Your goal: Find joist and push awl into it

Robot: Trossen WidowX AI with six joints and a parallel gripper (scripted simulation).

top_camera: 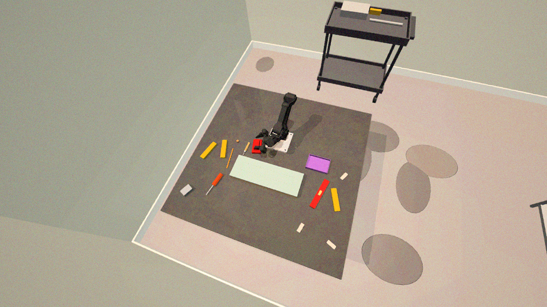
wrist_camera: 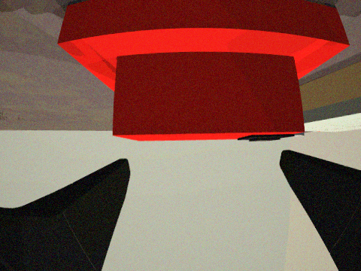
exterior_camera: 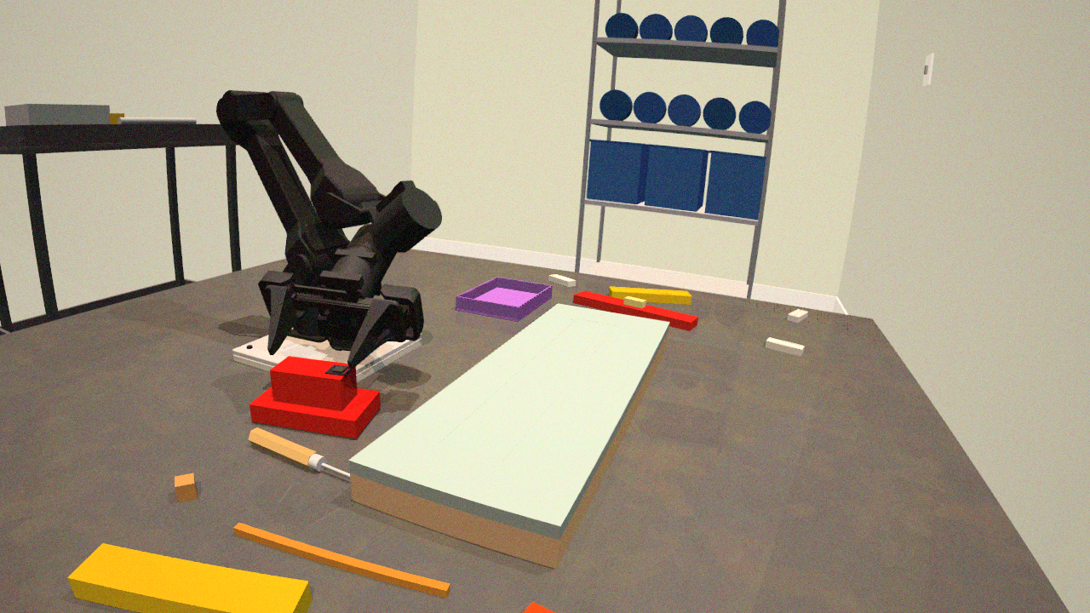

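The red stud finder lies 3 cm below my gripper tip, 1 cm to the left of it and 1 cm ahead of it. Round my gripper tip: awl: 7 cm to the right, 6 cm below, 5 cm ahead; then small orange cube: 16 cm to the right, 6 cm below, 1 cm behind; then square indicator light: 3 cm ahead, 2 cm to the left, 1 cm below.
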